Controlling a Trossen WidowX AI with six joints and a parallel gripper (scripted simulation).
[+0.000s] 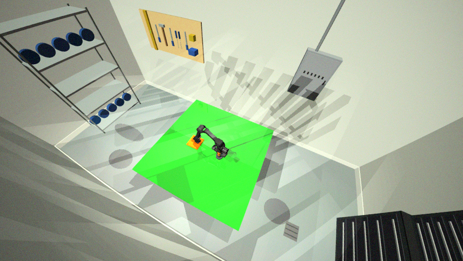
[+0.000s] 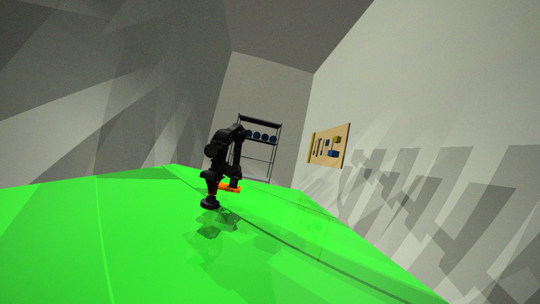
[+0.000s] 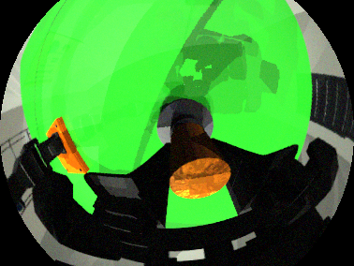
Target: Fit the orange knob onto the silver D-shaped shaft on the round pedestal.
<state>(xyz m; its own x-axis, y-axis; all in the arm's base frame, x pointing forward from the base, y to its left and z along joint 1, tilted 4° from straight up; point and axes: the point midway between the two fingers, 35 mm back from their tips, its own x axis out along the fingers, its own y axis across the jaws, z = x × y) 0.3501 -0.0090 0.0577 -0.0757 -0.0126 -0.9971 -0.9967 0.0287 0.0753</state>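
The dark round pedestal is 30 mm below my gripper tip. Round my gripper tip: orange knob: 30 mm above.
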